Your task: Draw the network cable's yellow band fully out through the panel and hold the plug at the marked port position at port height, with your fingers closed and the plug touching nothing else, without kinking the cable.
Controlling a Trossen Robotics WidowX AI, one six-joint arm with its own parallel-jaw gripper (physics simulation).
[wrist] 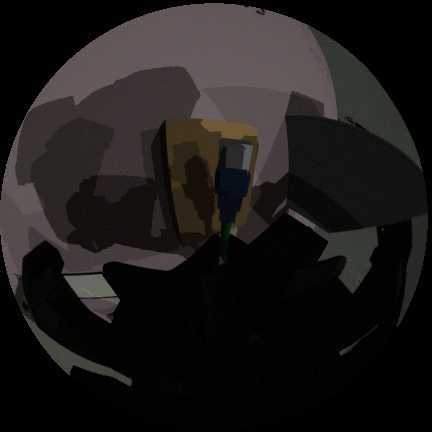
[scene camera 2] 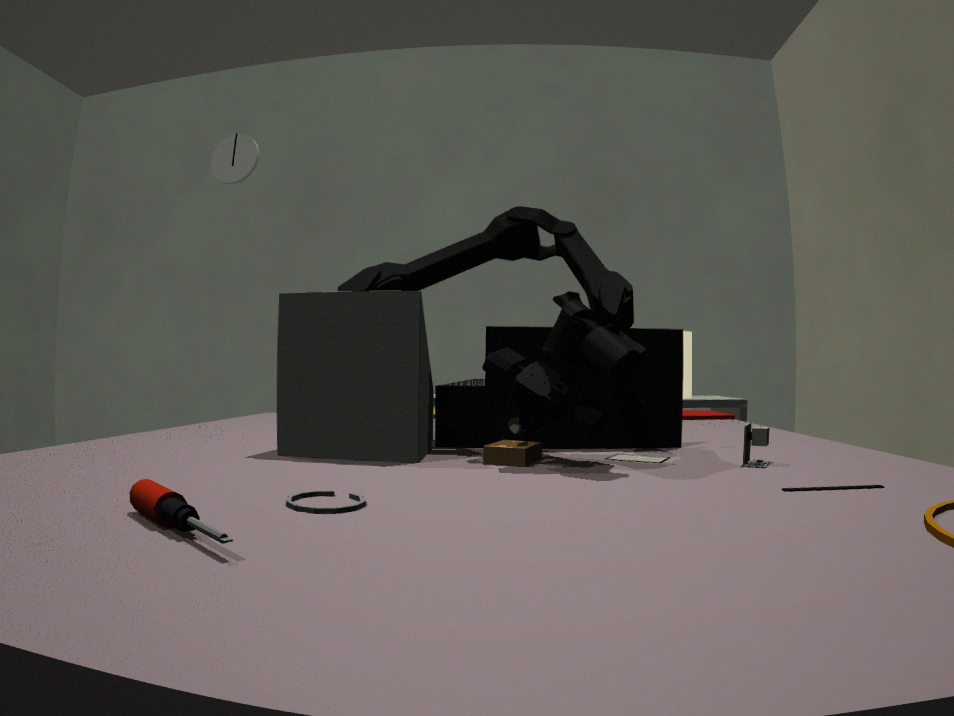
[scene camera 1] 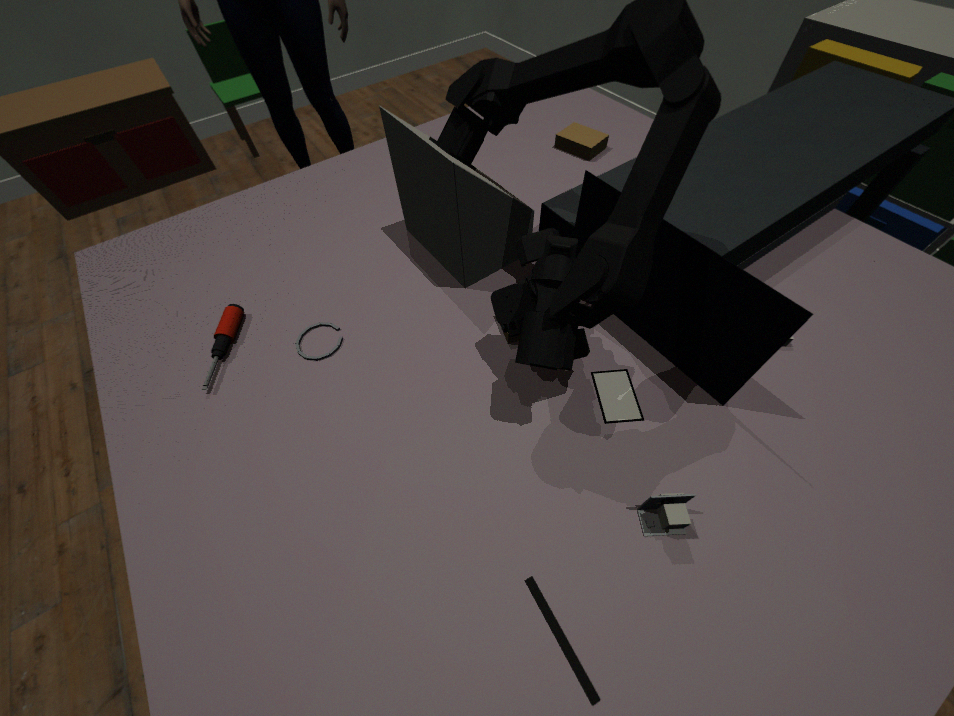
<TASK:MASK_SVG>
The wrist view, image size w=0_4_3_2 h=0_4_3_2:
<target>gripper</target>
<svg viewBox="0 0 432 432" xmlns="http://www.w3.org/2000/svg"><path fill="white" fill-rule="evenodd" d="M22 257L22 287L37 327L75 354L110 367L132 381L129 386L112 376L72 365L69 376L107 404L171 428L236 431L300 414L356 378L397 328L390 314L377 325L395 306L402 281L401 256L384 242L374 247L369 258L372 265L351 293L338 278L346 263L343 255L286 266L229 233L226 261L243 340L260 342L224 349L202 346L207 345L215 294L218 233L213 233L170 270L118 261L104 263L104 277L120 299L111 323L90 311L61 274L64 261L56 247L44 240ZM171 375L218 379L218 385L183 383L183 380L171 378ZM293 363L293 366L279 370L279 374L260 379L260 373ZM361 338L351 350L342 355L339 354L338 351Z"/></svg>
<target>blue plug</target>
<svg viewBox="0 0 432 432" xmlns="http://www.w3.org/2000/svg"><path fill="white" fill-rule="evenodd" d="M221 137L218 141L218 163L214 172L214 193L217 193L217 209L219 209L218 221L234 223L236 211L240 211L242 197L246 197L248 189L252 143L249 140Z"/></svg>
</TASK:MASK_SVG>
